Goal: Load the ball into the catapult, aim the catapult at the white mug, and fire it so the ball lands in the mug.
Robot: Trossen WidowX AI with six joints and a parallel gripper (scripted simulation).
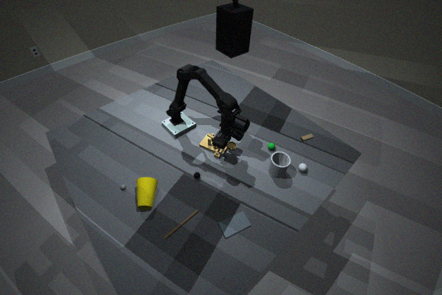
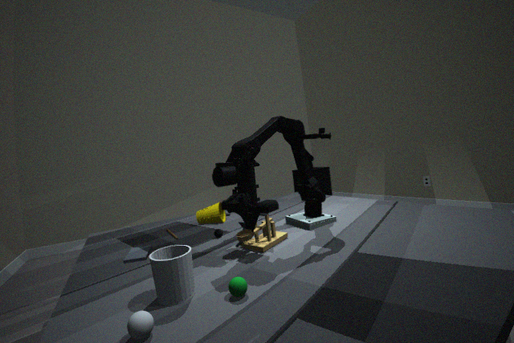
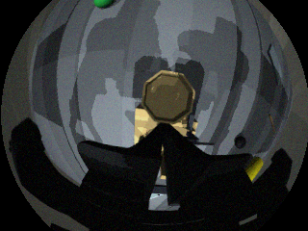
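Now: the wooden catapult 20 mm behind my gripper tip, 20 mm to the right of it and 10 mm below it. Also, from my gripper tip: green ball: 140 mm ahead, 200 mm to the left, 40 mm below; black ball: 40 mm ahead, 210 mm to the right, 40 mm below; white mug: 250 mm ahead, 120 mm to the left, 30 mm below.
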